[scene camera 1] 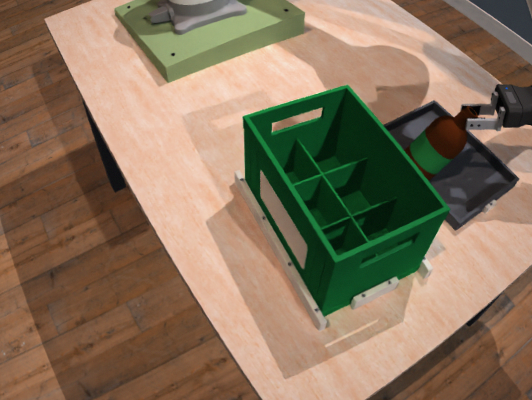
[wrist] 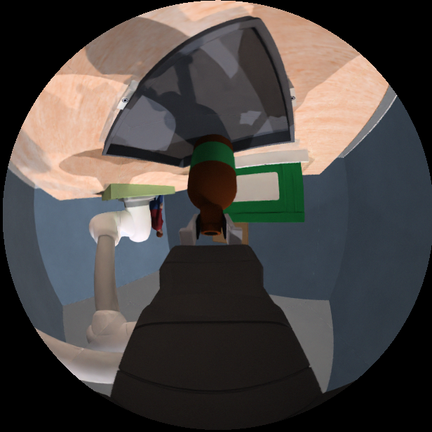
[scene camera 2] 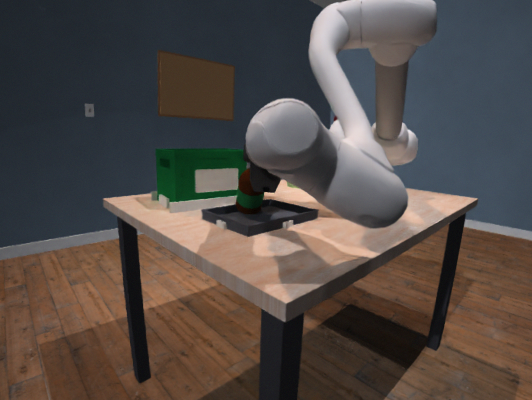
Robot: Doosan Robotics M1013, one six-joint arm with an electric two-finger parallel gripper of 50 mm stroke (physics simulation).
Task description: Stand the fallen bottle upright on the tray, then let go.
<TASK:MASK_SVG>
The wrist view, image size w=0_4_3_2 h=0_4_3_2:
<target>my gripper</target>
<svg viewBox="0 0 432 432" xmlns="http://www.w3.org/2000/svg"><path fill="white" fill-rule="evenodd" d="M194 214L187 227L181 227L179 230L180 245L175 245L170 249L159 268L159 289L150 304L142 309L135 323L133 332L123 351L118 367L119 370L116 371L111 395L121 406L130 412L166 424L187 428L213 430L248 428L270 424L290 417L292 414L302 410L306 405L309 405L320 393L320 386L313 370L309 367L310 364L302 346L299 344L281 307L273 302L264 289L263 266L252 248L247 244L241 244L241 227L235 227L229 214L222 213L222 232L227 240L227 245L195 245L201 227L199 225L200 213Z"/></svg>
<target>brown bottle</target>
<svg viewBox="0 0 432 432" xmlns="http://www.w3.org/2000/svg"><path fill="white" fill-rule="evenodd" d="M208 134L199 137L194 143L187 180L187 194L191 203L200 209L199 225L201 227L201 234L215 236L221 234L222 210L227 208L236 196L236 169L231 142L222 135Z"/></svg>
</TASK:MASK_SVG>
